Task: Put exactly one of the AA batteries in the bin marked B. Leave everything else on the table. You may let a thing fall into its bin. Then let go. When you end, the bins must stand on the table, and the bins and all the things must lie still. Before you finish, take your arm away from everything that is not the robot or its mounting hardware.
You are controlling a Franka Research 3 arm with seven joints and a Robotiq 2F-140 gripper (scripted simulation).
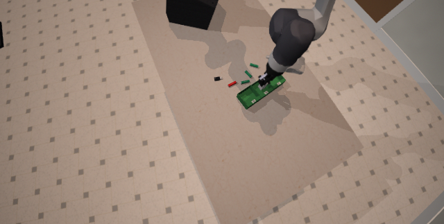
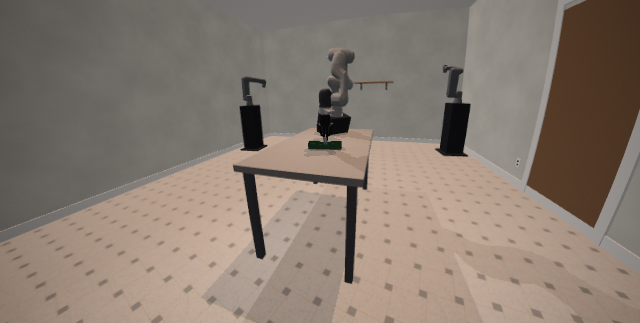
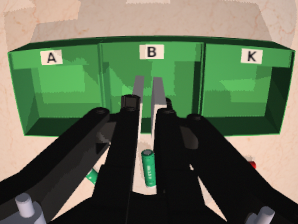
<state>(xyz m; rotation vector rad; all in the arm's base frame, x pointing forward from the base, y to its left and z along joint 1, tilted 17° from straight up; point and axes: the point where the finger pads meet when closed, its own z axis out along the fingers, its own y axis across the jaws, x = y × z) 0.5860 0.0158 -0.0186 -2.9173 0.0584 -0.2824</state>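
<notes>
Now: the green bin 10 mm ahead of my hand and 30 mm below it. Round my hand: green AA battery (100 mm behind, 10 mm to the right, 50 mm below); then black part (160 mm behind, 160 mm to the right, 50 mm below); then red cell (100 mm behind, 110 mm to the right, 50 mm below).
</notes>
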